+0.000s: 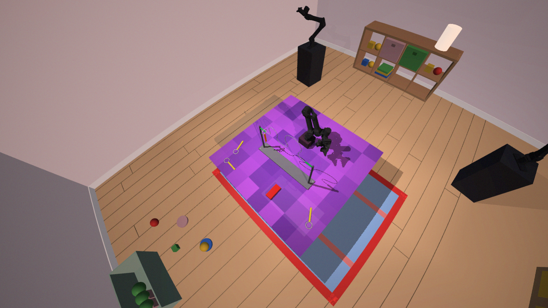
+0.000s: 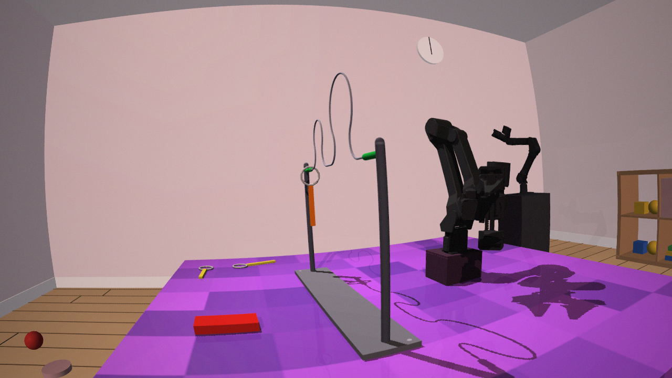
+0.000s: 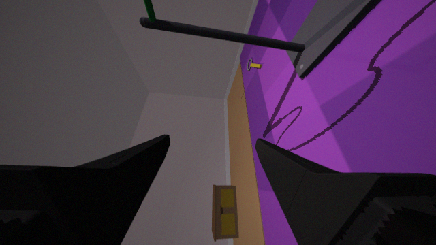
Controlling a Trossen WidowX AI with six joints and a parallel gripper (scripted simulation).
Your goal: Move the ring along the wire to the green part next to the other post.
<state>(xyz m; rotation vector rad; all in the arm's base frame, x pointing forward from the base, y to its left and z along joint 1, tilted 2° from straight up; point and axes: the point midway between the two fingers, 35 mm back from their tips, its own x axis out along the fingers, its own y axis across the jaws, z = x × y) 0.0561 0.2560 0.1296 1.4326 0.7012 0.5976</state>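
The ring with orange handle is 300 mm ahead of my gripper tip, 490 mm to the right of it and 60 mm above it. Round my gripper tip: red block 530 mm ahead, 100 mm to the right, 200 mm below.
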